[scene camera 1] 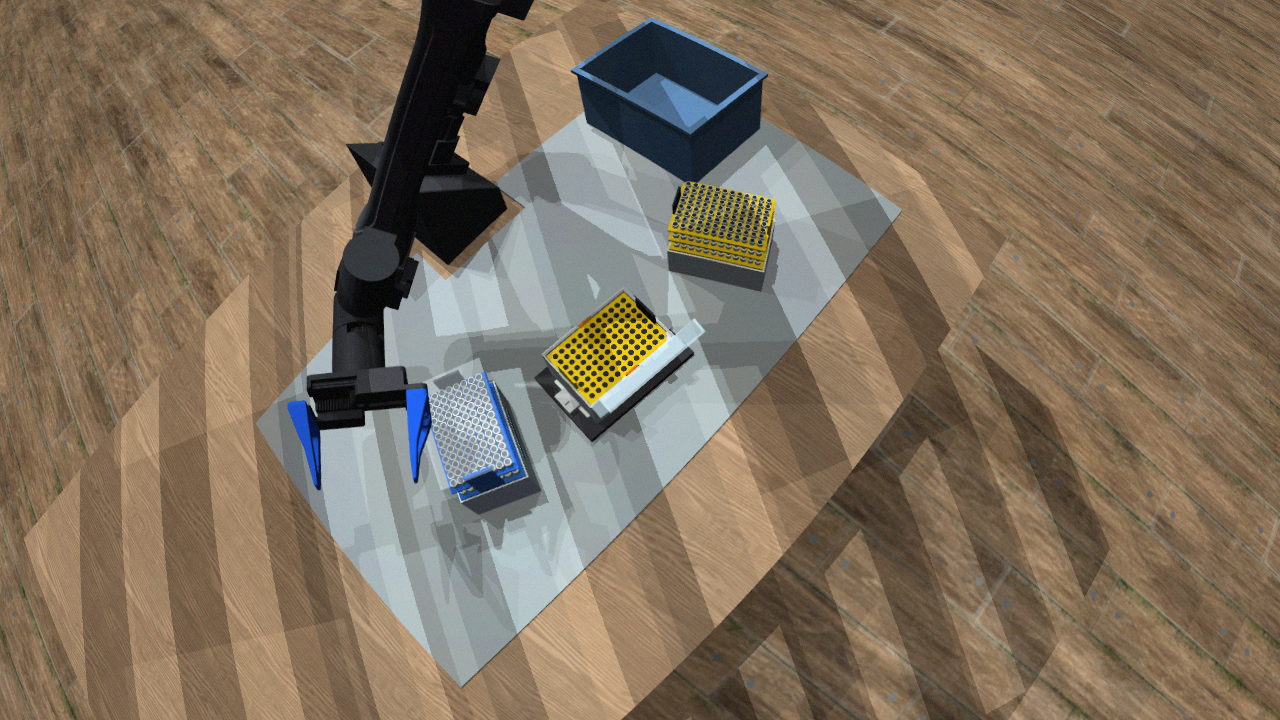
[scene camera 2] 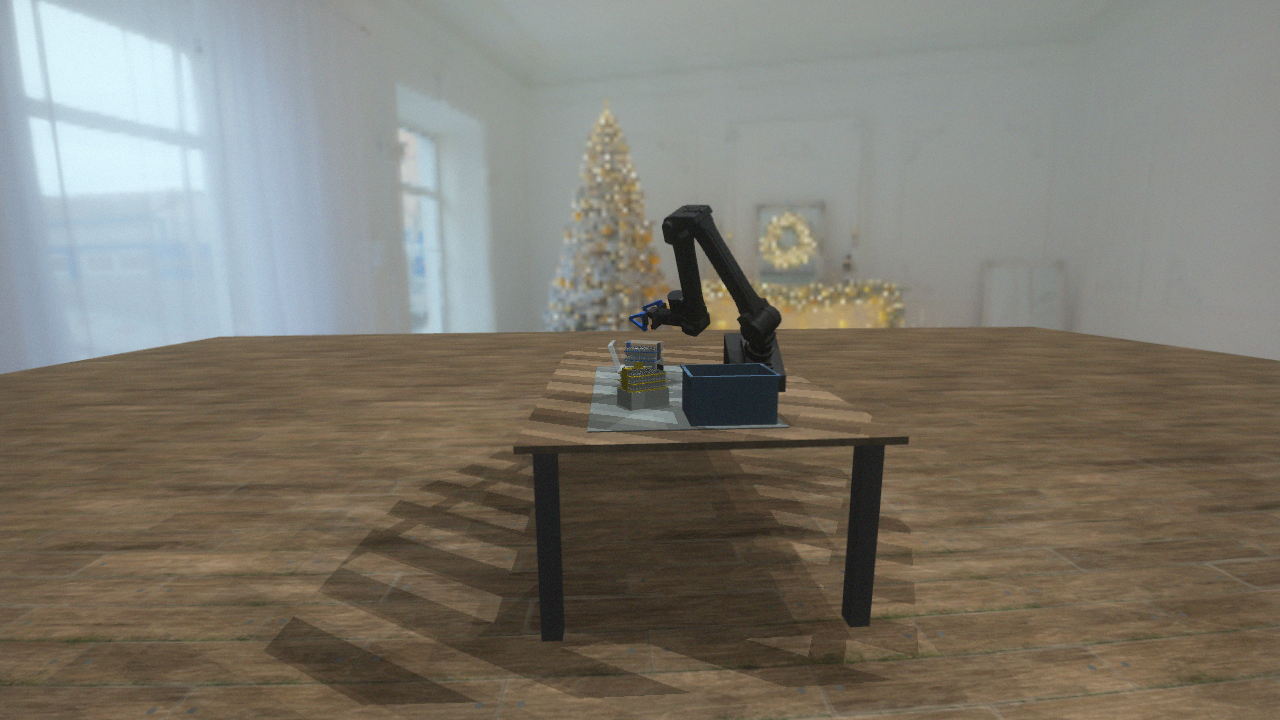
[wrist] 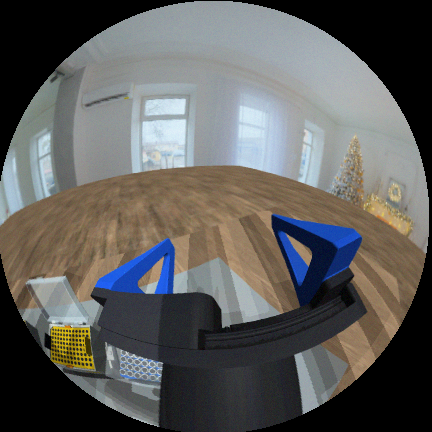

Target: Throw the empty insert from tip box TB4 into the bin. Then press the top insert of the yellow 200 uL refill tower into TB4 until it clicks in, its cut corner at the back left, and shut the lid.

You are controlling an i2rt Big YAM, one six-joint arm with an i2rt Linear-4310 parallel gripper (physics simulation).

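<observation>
TB4 stands open mid-mat. Its yellow insert (scene camera 1: 606, 347) (wrist: 71, 347) shows dark, empty-looking holes, and its clear lid (scene camera 1: 651, 368) (wrist: 57, 297) is raised. The yellow refill tower (scene camera 1: 721, 217) (scene camera 2: 643, 379) stands between TB4 and the bin, with several stacked layers on a grey base. The blue bin (scene camera 1: 637, 123) (scene camera 2: 729, 399) is at the mat's far end; the part of its floor that shows in scene camera 1 has no insert on it. My gripper (scene camera 1: 366, 484) (scene camera 2: 638, 315) (wrist: 219, 232) is open and empty, raised above the mat's other end, well away from TB4. The cut corners are too small to tell.
A blue refill tower (scene camera 1: 469, 431) (scene camera 2: 642, 353) (wrist: 141, 365) with white-ringed tips stands between my gripper and TB4, below gripper height. The grey mat (scene camera 1: 463, 640) lies on the wooden table (scene camera 1: 698, 546). The arm's base stands beside the mat.
</observation>
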